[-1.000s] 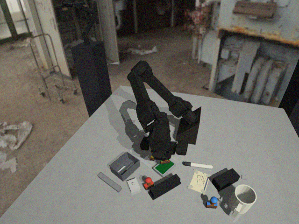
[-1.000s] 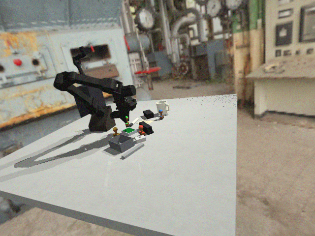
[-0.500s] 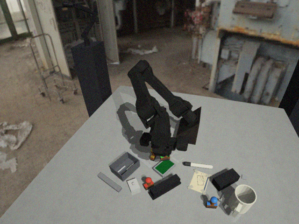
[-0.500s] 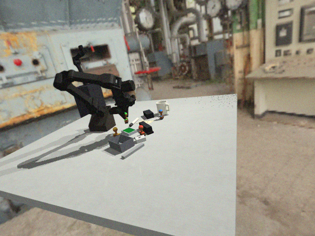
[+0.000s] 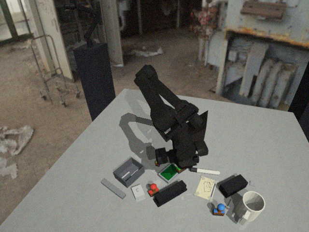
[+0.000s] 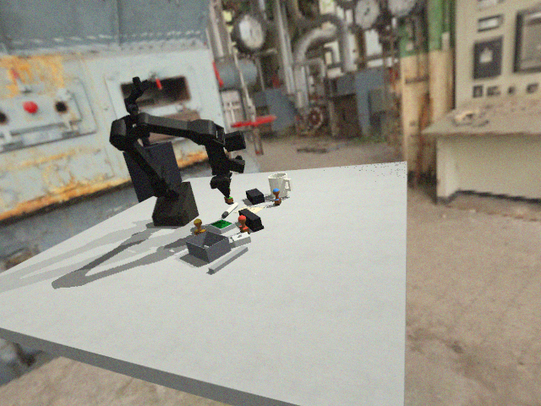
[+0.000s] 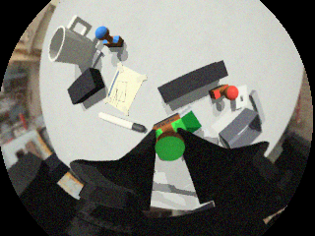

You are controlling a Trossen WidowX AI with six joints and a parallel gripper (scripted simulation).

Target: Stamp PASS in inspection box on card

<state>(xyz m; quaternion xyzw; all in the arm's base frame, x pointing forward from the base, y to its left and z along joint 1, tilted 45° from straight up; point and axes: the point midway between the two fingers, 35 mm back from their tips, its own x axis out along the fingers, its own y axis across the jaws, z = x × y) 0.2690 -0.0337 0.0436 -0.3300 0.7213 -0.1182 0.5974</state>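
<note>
Right now my gripper tip is 11 cm to the right of the cream card, 10 cm above it and 2 cm short of it. From my gripper tip the other things lie so: green-knobbed stamp (1 cm below); then green ink pad (10 cm below, 5 cm to the right, 3 cm behind); then long black block (8 cm below, 8 cm ahead, 3 cm to the right).
</note>
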